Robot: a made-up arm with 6 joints.
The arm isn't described. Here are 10 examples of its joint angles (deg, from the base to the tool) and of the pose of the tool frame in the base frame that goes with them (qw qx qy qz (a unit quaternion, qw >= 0); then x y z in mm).
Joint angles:
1: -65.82 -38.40 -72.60 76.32 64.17 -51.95
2: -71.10 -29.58 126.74 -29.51 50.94 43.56
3: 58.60 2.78 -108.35 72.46 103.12 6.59
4: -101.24 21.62 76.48 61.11 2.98 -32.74
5: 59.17 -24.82 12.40 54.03 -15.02 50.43
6: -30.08 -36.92 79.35 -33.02 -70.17 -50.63
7: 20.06 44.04 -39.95 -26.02 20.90 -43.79
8: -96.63 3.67 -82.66 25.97 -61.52 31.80
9: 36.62 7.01 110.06 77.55 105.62 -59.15
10: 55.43 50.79 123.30 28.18 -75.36 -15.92
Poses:
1: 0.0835 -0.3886 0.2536 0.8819 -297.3 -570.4 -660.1
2: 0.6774 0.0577 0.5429 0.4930 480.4 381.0 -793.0
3: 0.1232 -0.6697 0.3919 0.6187 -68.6 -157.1 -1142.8
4: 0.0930 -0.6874 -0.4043 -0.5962 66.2 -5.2 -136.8
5: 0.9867 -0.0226 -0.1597 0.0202 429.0 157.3 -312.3
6: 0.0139 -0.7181 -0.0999 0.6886 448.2 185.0 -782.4
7: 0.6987 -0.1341 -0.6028 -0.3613 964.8 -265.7 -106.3
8: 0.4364 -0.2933 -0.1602 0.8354 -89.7 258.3 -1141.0
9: 0.4747 0.2781 -0.8328 -0.0612 -215.9 -287.5 -268.5
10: 0.0286 -0.7347 0.2099 -0.6444 -129.4 -474.5 38.0
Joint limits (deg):
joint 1: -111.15..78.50
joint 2: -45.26..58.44
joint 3: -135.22..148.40
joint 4: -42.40..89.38
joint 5: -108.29..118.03
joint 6: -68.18..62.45
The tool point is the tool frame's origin. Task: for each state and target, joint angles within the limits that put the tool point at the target. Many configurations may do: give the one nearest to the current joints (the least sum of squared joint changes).
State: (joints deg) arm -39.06 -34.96 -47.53 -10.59 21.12 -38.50
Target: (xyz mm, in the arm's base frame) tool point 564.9 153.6 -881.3
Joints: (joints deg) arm -16.36 -16.78 -47.37 -33.11 19.74 -39.75
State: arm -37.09 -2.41 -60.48 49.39 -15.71 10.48
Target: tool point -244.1 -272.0 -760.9
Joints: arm -74.72 -6.03 -44.95 89.38 -20.50 3.52
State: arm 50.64 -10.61 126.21 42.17 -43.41 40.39
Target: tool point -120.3 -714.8 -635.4
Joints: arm 60.54 -26.00 148.40 2.92 -34.39 50.65
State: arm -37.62 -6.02 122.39 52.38 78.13 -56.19
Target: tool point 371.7 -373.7 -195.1
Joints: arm -34.32 -6.01 121.33 57.80 78.19 -56.24
